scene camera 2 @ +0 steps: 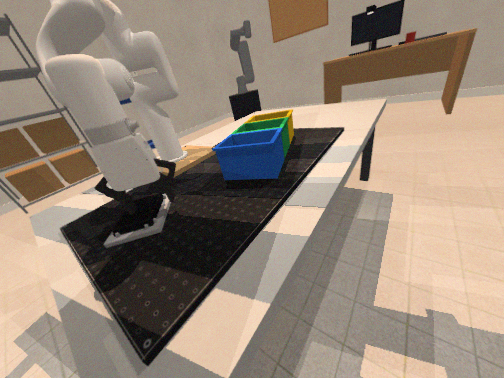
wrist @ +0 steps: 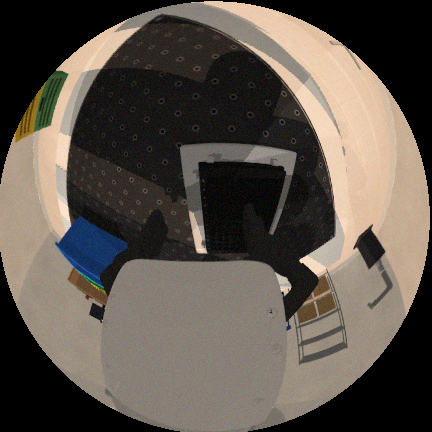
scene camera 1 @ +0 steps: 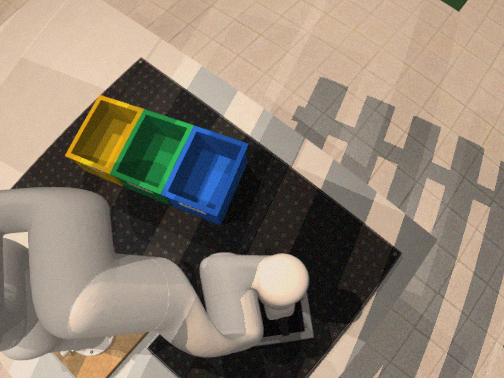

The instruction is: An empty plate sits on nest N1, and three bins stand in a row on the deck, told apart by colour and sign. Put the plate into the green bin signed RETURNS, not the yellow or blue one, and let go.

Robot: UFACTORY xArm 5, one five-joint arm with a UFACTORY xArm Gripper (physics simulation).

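Frame: origin at the arm's base, x down, y back, z left, level; millimetres.
Where they show: gripper, between the fingertips: (scene camera 2: 153,205) (wrist: 201,217); arm's base, origin of its link: (scene camera 2: 173,158).
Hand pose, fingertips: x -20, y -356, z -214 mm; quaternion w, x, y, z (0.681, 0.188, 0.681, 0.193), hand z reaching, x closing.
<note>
Things, the pixels of their top centre, and the offset from my fingertips. "spot": a spot on its surface instead. Level surfaces: height alone.
- black plate, centre of its top: (wrist: 239,221) (scene camera 1: 271,315) (scene camera 2: 139,209) dx +8, dy +34, dz -27 mm
- nest N1, centre of its top: (wrist: 238,218) (scene camera 1: 271,315) (scene camera 2: 140,210) dx +12, dy +34, dz -27 mm
- green bin, centre of its top: (scene camera 1: 151,149) (scene camera 2: 260,125) (wrist: 101,288) dx -66, dy -9, dz +400 mm
- yellow bin, a spot on its surface: (scene camera 1: 107,130) spot: dx +28, dy +36, dz +578 mm
- black perforated deck, height of its surface: dx +34 mm
The black plate (scene camera 1: 296,324) (scene camera 2: 137,214) (wrist: 242,192) lies in the grey frame of nest N1 (scene camera 1: 308,320) (scene camera 2: 135,237) (wrist: 190,170). My gripper (scene camera 2: 142,199) (wrist: 201,217) is open and empty, low over the nest. In the wrist view one fingertip appears left of the nest frame and the other in front of the plate; their exact height is unclear. The green bin (scene camera 1: 160,150) (scene camera 2: 287,137) stands between the yellow bin (scene camera 1: 107,130) (scene camera 2: 290,120) and the blue bin (scene camera 1: 205,172) (scene camera 2: 252,160) (wrist: 92,245). The signs are too small to read.
The bins stand in a row on the black perforated deck (scene camera 1: 320,220) (scene camera 2: 220,207) (wrist: 165,105), with the blue one nearest the nest. A wooden board (scene camera 1: 125,345) (scene camera 2: 197,156) lies beside the deck near the arm base. Shelving (scene camera 2: 37,117) (wrist: 322,320) stands in the background.
</note>
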